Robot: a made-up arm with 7 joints. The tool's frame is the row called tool.
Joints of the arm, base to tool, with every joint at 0 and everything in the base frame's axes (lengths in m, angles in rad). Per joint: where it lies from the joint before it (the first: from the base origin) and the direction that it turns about. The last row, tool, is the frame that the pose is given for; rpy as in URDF.
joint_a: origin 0.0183 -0.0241 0.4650 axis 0 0 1
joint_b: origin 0.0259 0.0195 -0.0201 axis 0 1 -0.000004
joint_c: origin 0.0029 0.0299 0.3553 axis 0 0 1
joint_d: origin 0.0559 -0.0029 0.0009 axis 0 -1 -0.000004
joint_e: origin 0.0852 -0.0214 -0.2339 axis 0 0.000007 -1
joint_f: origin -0.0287 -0.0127 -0.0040 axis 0 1 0.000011
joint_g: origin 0.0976 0.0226 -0.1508 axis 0 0.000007 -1
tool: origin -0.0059 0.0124 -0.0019 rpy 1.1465 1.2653 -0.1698
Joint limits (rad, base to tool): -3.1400..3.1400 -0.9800..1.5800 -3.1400..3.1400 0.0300..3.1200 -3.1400..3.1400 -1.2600..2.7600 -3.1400..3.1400
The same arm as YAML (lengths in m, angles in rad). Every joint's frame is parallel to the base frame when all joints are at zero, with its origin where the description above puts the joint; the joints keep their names.
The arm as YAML. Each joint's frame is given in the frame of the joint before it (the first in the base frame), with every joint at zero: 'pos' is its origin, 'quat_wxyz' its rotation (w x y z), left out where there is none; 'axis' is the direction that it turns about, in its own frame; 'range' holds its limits. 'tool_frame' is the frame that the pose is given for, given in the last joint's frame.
length_unit: m
angle_unit: rad
joints:
  - joint: joint_a
    pos: [0.0183, -0.0241, 0.465]
    axis: "+z"
    range: [-3.14, 3.14]
  - joint: joint_b
    pos: [0.0259, 0.0195, -0.0201]
    axis: "+y"
    range: [-0.98, 1.58]
  - joint: joint_c
    pos: [0.0029, 0.0299, 0.3553]
    axis: "+z"
    range: [-3.14, 3.14]
  - joint: joint_d
    pos: [0.0559, -0.0029, 0.0009]
    axis: "-y"
    range: [0.03, 3.12]
  - joint: joint_e
    pos: [0.0852, -0.0214, -0.2339]
    axis: "-z"
    range: [-3.14, 3.14]
  - joint: joint_f
    pos: [-0.0287, -0.0127, -0.004]
    axis: "+y"
    range: [-1.26, 2.76]
  - joint: joint_g
    pos: [0.0976, 0.0226, -0.1508]
    axis: "-z"
    range: [-3.14, 3.14]
tool_frame:
  pos: [-0.0059, 0.0124, -0.0019]
  quat_wxyz: [0.64791, 0.477947, 0.457883, -0.376991]

